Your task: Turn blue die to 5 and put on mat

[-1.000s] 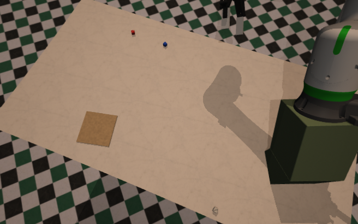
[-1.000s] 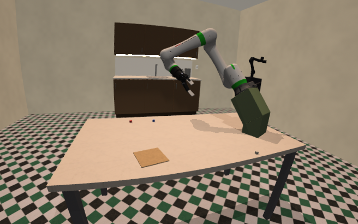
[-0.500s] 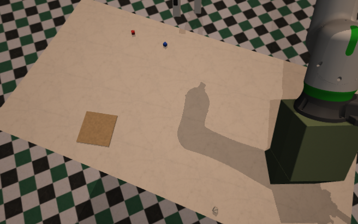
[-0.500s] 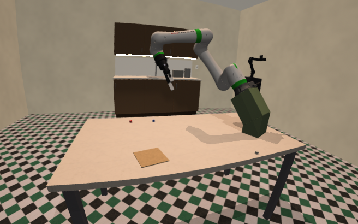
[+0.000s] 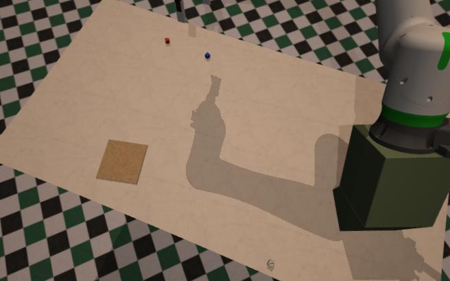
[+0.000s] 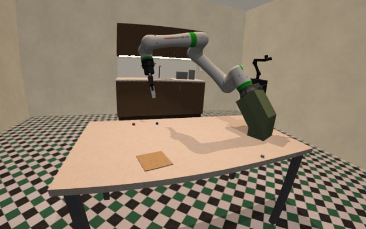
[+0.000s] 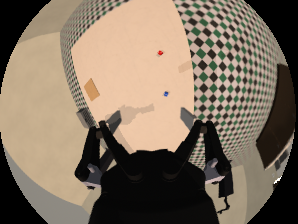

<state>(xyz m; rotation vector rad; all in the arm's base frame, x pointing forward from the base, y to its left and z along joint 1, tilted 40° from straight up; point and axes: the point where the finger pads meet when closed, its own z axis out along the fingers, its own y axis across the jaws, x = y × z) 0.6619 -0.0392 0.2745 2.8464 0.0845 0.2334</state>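
Now: the red die 22 cm below my hand and 15 cm ahead of it. The rest, counted from my hand: brown mat: 51 cm to the left, 23 cm below, 3 cm ahead; then white die: 59 cm to the left, 55 cm behind, 22 cm below; then blue die: 22 cm below, 3 cm behind, 1 cm to the right.
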